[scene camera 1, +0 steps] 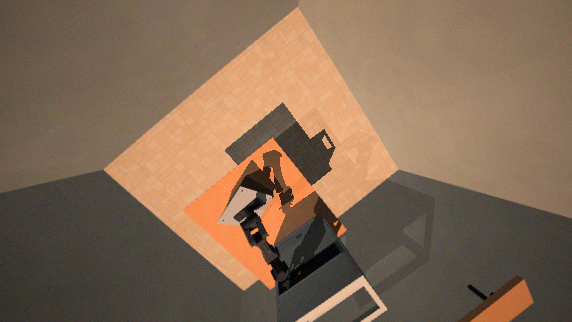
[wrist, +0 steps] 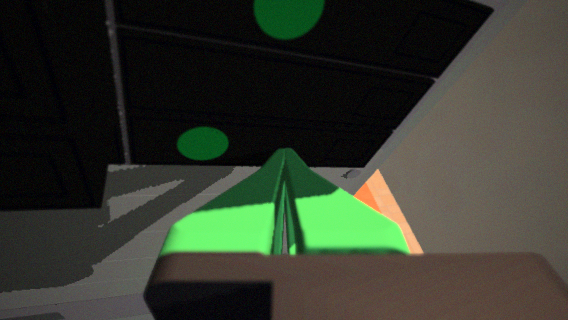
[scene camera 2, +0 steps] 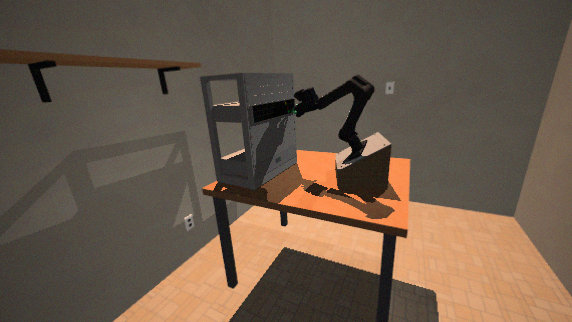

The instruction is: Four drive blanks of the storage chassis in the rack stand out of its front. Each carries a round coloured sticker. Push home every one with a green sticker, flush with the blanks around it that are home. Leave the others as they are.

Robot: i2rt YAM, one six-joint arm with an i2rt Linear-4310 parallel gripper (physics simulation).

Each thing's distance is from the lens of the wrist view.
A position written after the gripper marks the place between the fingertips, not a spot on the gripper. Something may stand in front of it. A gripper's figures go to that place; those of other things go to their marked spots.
gripper (wrist: 284,160): 13 cm
grey rack (wrist: 180,108): 10 cm
